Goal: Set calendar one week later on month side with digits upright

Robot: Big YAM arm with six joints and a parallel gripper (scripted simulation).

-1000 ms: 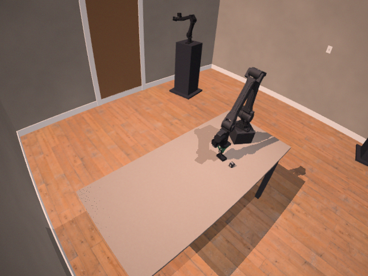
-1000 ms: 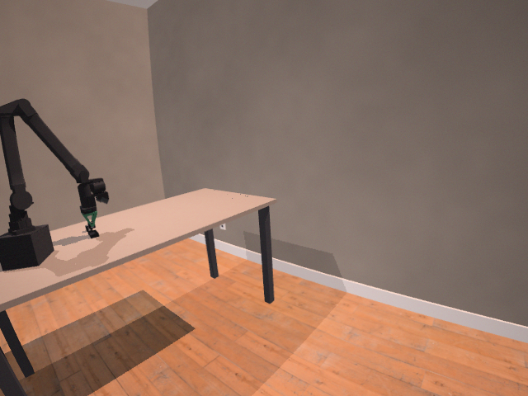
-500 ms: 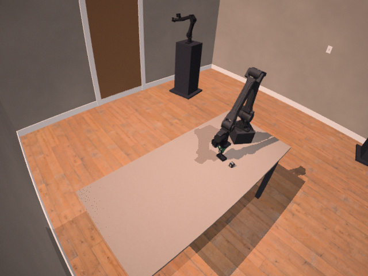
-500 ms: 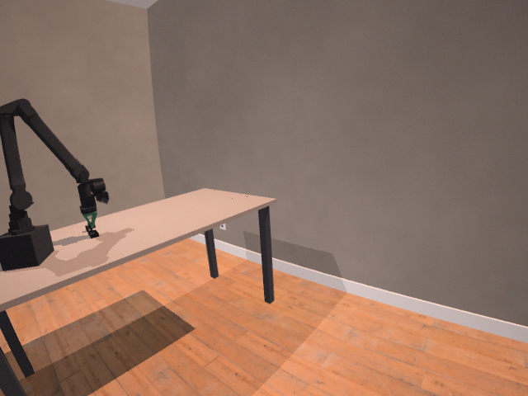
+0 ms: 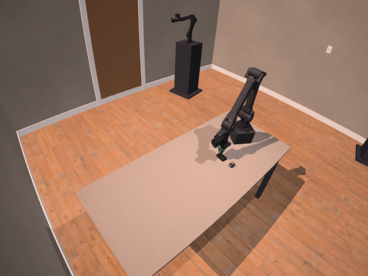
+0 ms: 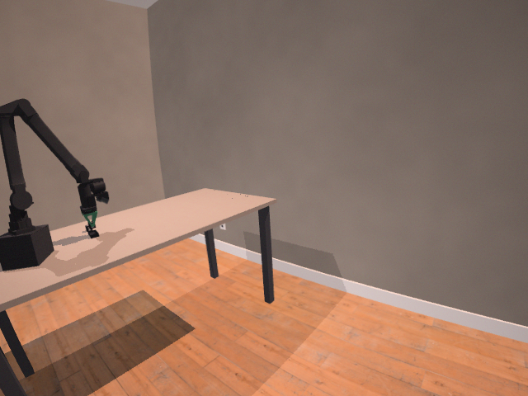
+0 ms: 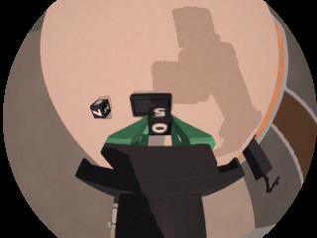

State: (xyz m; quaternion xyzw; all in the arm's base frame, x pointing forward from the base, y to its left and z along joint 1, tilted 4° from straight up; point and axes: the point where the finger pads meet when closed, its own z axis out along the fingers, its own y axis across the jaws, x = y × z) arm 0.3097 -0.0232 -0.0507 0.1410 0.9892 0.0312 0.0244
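The dark calendar tray is 5 cm below my hand and 2 cm to the left of it.
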